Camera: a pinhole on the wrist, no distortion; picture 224 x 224 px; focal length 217.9 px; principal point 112.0 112.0 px. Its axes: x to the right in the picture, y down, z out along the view. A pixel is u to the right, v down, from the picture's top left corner.
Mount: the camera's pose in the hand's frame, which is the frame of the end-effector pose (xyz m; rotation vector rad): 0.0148 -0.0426 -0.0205 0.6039 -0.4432 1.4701
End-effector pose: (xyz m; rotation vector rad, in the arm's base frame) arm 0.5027 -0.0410 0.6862 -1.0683 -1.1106 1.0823
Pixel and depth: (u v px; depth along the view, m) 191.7 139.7 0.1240
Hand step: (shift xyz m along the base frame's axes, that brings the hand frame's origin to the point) -0.0937 0.0101 0.0978
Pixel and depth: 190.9 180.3 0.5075
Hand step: -0.4851 -0.0701 0.2626
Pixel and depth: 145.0 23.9 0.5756
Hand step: -0.3800 0.2907 0.4245
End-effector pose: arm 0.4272 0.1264 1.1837 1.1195 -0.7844 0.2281
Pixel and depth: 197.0 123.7 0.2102
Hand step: -0.0097 -0.2240 -0.0207
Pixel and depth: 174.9 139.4 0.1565
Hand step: 0.0054 -0.1633 -0.0407
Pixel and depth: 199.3 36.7 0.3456
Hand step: 0.0591 -0.3824 0.0730
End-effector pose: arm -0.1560 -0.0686 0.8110 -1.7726 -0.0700 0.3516
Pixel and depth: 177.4 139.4 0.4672
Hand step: -0.0826 0.4647 0.1323
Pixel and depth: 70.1 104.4 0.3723
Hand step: 0.0377 0.3006 0.2651
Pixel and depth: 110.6 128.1 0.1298
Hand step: 0.0109 0.1092 0.1009
